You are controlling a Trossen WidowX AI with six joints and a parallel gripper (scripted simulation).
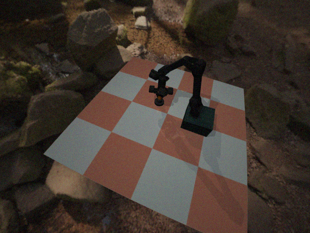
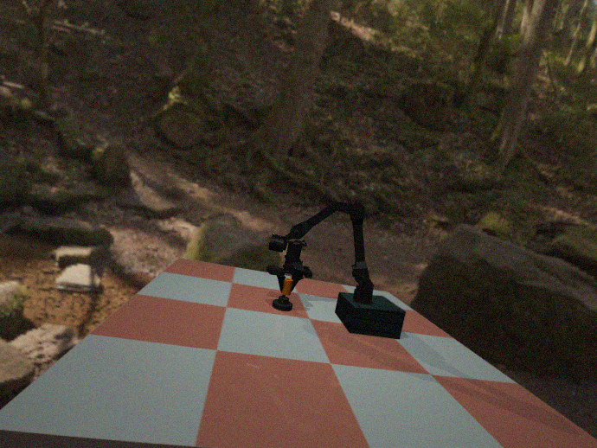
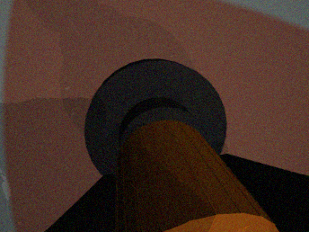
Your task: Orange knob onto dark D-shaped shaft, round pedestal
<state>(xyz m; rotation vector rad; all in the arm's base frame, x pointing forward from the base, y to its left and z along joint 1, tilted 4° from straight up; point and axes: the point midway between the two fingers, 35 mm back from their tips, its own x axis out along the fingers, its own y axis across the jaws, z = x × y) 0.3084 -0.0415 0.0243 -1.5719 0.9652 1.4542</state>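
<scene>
Now: the round pedestal 4 cm below my gripper tip. Also, from my gripper tip: orange knob: 2 cm above.
</scene>
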